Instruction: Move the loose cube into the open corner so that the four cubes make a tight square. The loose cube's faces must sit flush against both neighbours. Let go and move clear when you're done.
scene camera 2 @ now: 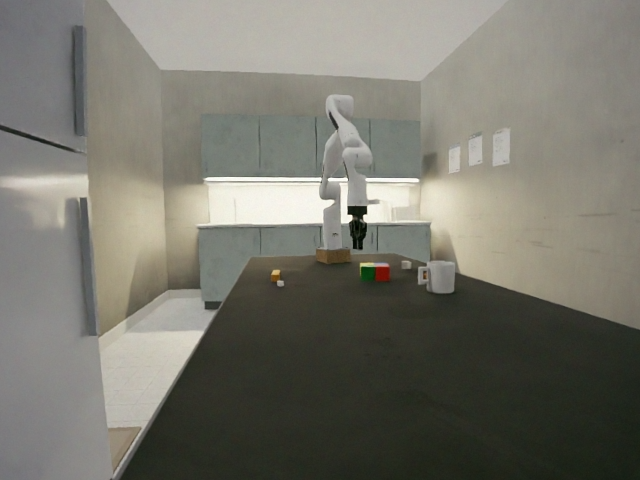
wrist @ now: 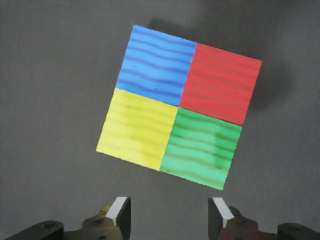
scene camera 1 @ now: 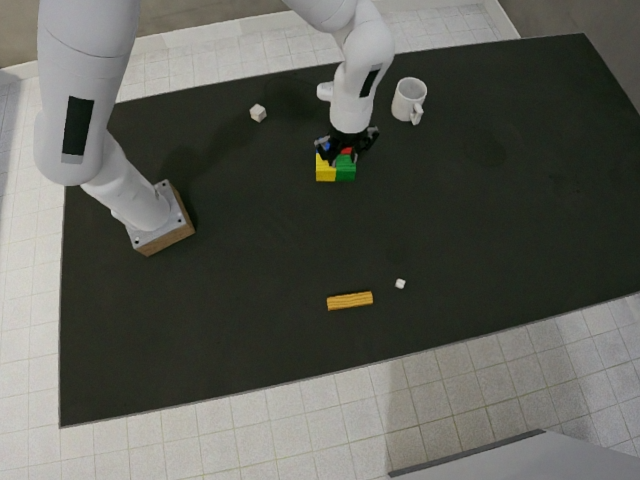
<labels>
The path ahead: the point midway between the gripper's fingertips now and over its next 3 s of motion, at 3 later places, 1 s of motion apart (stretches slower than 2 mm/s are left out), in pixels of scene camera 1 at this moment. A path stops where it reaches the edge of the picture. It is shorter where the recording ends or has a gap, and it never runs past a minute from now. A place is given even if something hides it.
The gripper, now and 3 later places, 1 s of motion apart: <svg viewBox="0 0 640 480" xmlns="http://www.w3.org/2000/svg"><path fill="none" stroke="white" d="M342 162L338 165L337 177L336 186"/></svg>
</labels>
